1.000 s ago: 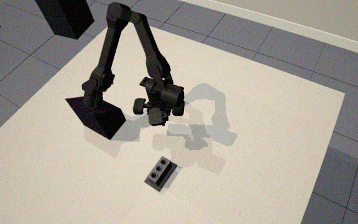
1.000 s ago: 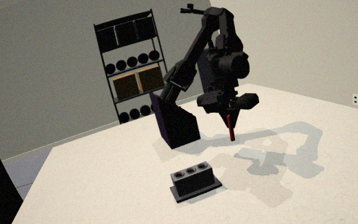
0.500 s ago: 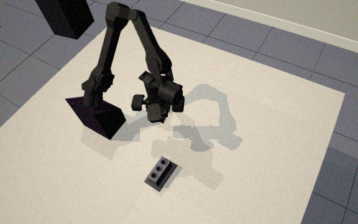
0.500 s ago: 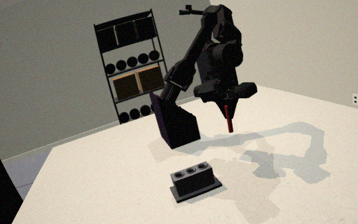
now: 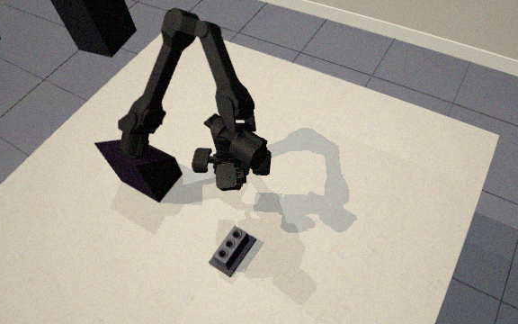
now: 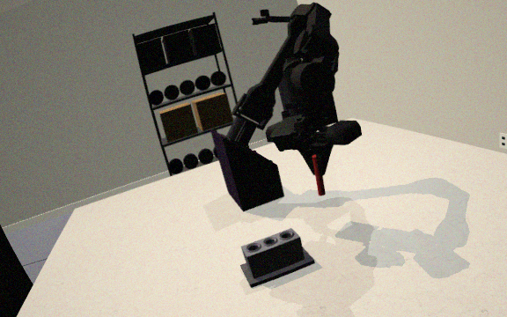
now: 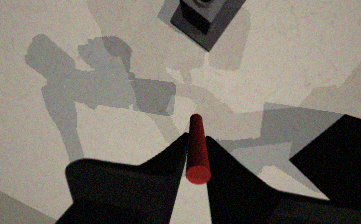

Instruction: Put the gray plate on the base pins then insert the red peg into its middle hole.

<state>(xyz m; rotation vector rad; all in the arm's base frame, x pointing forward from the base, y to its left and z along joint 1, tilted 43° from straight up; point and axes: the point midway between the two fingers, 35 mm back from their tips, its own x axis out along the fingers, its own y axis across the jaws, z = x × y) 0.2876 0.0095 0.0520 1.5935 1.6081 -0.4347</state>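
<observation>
Right now my gripper tip is 150 mm to the left of the gray plate, 70 mm above it and 40 mm short of it. Round my gripper tip: red peg: right at my gripper tip; base: 150 mm to the right, 110 mm below, 40 mm ahead.
</observation>
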